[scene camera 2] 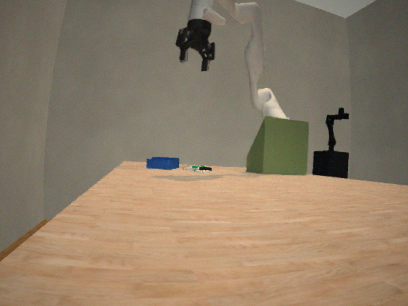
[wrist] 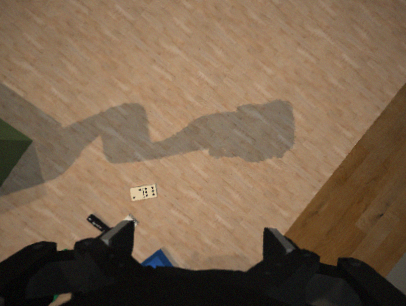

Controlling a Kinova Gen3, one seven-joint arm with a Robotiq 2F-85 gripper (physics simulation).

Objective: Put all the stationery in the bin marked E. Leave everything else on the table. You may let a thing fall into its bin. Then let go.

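Places are measured from the arm's base along level axes (x right, y ahead, z up), in millimetres.
Where they show: gripper, fingertip midpoint: (scene camera 2: 194, 67) (wrist: 198, 238); arm's base at its link origin: (scene camera 2: 285, 137).
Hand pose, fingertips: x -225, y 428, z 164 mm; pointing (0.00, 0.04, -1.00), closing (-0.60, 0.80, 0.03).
Note:
Each offset is from my fingertips to the top centre of the thing. "*": to the spot under its first point.
My gripper (scene camera 2: 194, 65) (wrist: 198, 238) is open and empty, high above the table. A slim black item with pale print @[dx +195, dy -92, dz -297 mm] (scene camera 2: 205, 169) (wrist: 96, 222) lies on the table, partly behind the left finger in the wrist view. Something green @[* dx +189, dy -72, dz -299 mm] (scene camera 2: 199, 166) lies by it. A blue open container @[dx +292, dy +43, dz -272 mm] (scene camera 2: 163, 163) stands at the table's far left; a corner of it (wrist: 157, 259) shows between the fingers in the wrist view. No letter E is readable in either view. Which small items are stationery is hard to tell.
A cream domino @[dx +92, dy -65, dz -304 mm] (wrist: 143, 192) lies near the black item; a small white piece @[dx +152, dy -48, dz -300 mm] (wrist: 131, 219) is partly hidden by the left finger. A tall green block (scene camera 2: 285, 146) (wrist: 11, 150) stands right of the small items in the scene view. A black stand (scene camera 2: 330, 164) is farther right.

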